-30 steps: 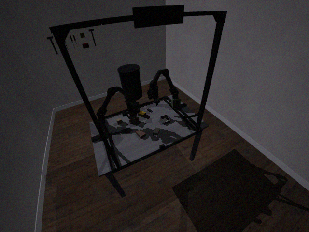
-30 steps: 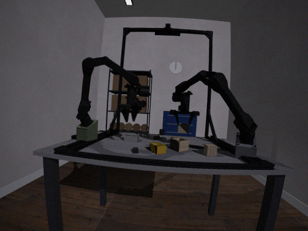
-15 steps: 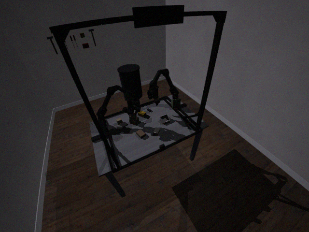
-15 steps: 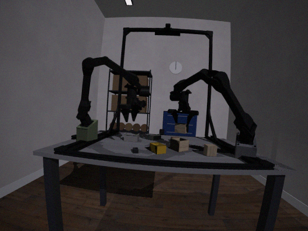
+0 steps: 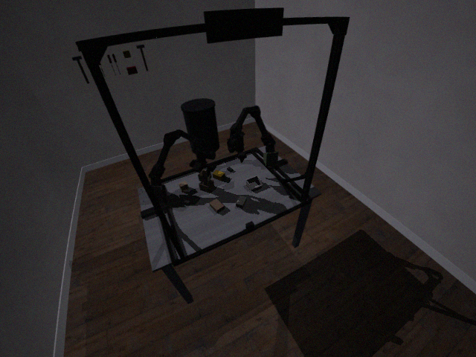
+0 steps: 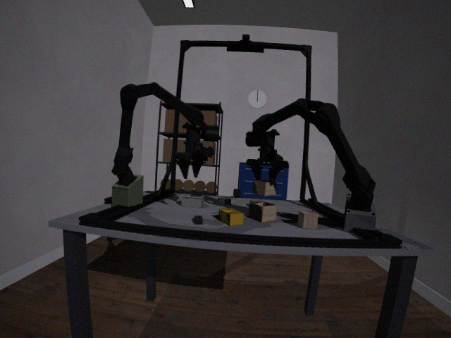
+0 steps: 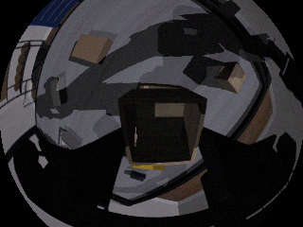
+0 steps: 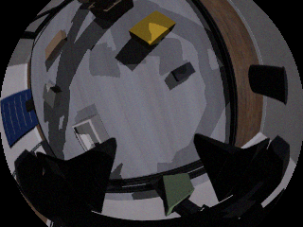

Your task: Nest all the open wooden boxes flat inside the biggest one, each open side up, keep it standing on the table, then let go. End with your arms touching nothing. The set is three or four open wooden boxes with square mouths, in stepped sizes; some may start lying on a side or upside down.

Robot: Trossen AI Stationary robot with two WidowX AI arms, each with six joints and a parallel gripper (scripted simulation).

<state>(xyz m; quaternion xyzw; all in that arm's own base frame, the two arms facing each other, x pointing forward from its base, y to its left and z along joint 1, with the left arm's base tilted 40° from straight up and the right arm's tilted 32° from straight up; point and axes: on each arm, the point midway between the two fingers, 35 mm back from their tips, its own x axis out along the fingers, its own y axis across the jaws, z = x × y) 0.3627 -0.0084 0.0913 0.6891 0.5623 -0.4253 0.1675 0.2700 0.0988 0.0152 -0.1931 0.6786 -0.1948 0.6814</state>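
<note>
The dark block is 90 mm ahead of my right hand, 70 mm to the left of it and 180 mm below it. Also, from my right hand: yellow block (40 mm ahead, 180 mm to the left, 160 mm below); then brown block (260 mm behind, 280 mm to the left, 170 mm below); then pale block (290 mm behind, 120 mm to the left, 170 mm below).
</note>
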